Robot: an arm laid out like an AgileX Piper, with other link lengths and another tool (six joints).
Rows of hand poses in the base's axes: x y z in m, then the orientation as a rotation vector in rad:
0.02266 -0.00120 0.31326 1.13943 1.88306 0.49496
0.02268 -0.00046 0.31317 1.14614 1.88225 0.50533
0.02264 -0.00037 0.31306 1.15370 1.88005 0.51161
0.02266 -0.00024 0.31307 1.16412 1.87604 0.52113
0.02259 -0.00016 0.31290 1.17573 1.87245 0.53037
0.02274 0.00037 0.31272 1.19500 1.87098 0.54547
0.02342 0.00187 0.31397 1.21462 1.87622 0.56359
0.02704 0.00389 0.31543 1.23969 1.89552 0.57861
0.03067 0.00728 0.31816 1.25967 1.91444 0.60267
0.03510 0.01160 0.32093 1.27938 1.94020 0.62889
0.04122 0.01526 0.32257 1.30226 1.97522 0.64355
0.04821 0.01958 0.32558 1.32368 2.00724 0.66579
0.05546 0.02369 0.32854 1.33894 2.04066 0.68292
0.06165 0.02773 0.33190 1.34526 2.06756 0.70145
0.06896 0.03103 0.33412 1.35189 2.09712 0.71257
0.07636 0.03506 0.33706 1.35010 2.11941 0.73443
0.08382 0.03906 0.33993 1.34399 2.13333 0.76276
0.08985 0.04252 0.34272 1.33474 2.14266 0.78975
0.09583 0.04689 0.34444 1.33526 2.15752 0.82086
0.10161 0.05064 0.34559 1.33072 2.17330 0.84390
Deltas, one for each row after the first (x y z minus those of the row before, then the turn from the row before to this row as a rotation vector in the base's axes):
0.00002 0.00074 -0.00009 0.01035 -0.00025 -0.00007
-0.00004 0.00009 -0.00011 0.00786 0.00005 -0.00271
0.00002 0.00013 0.00001 0.01131 -0.00088 -0.00388
-0.00007 0.00008 -0.00017 0.01179 0.00011 -0.00437
0.00015 0.00053 -0.00018 0.01994 0.00390 -0.00504
0.00068 0.00150 0.00125 0.02290 0.00868 -0.00061
0.00362 0.00202 0.00146 0.02511 0.02295 0.00286
0.00363 0.00339 0.00273 0.02855 0.01815 0.00841
0.00443 0.00432 0.00277 0.03058 0.02286 0.01290
0.00612 0.00366 0.00164 0.02523 0.03416 0.01253
0.00699 0.00432 0.00301 0.02929 0.02956 0.01393
0.00725 0.00411 0.00296 0.02310 0.02863 0.01603
0.00619 0.00404 0.00336 0.01921 0.01902 0.01693
0.00731 0.00330 0.00222 0.01459 0.02270 0.01613
0.00740 0.00403 0.00294 0.01751 0.01099 0.01873
0.00746 0.00400 0.00287 0.01912 0.00169 0.01768
0.00603 0.00346 0.00279 0.01639 -0.00282 0.01621
0.00598 0.00437 0.00172 0.02376 0.00612 0.01590
0.00578 0.00375 0.00115 0.01629 0.00543 0.01661

